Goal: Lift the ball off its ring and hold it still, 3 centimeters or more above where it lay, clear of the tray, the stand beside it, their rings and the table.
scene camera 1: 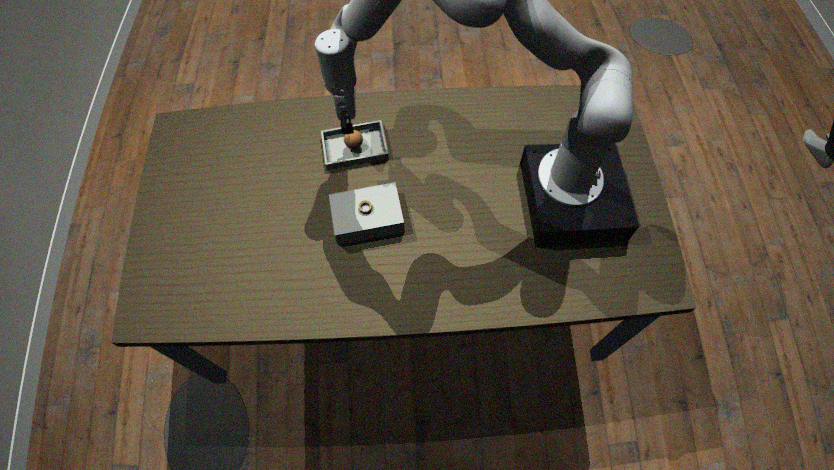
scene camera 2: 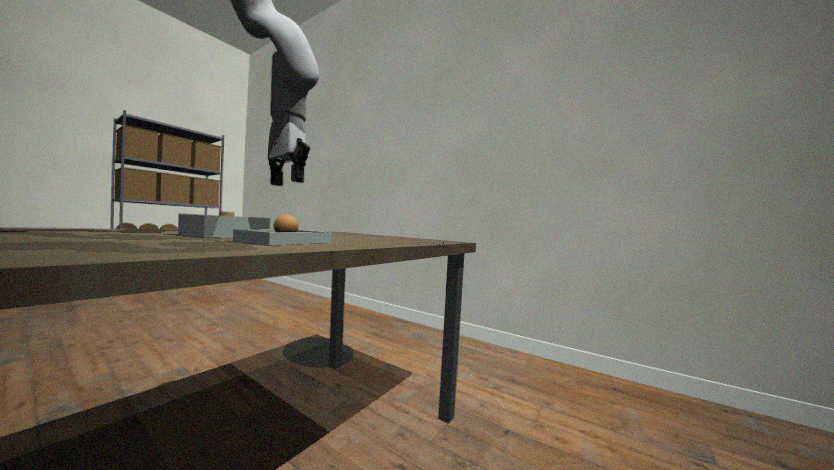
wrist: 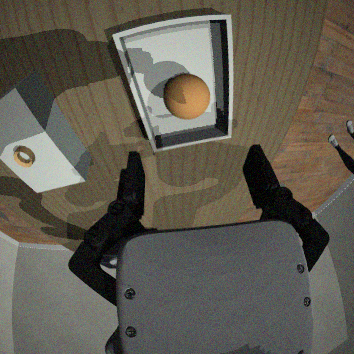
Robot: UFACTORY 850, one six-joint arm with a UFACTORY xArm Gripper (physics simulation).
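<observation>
An orange ball [scene camera 1: 353,138] [scene camera 2: 285,223] [wrist: 187,96] rests inside the shallow light-grey tray [scene camera 1: 384,140] [scene camera 2: 252,237] [wrist: 231,75]. The ring under the ball is hidden. My gripper [scene camera 1: 347,129] [scene camera 2: 287,182] [wrist: 195,158] is open and empty, pointing down. In the scene camera 2 view its fingertips are above the ball with a gap between them. In the wrist view the ball lies beyond the fingertips, between their lines. The stand [scene camera 1: 382,204] [scene camera 2: 195,225] [wrist: 55,162], a pale block, carries a small orange ring [scene camera 1: 365,201] [wrist: 31,151] on top.
The stand is beside the tray on the wooden table [scene camera 1: 233,262] [scene camera 2: 396,248] [wrist: 280,75]. The arm's black base block [scene camera 1: 583,224] is at the right of the table in the scene camera 1 view. A shelf rack [scene camera 2: 123,140] with boxes stands far behind.
</observation>
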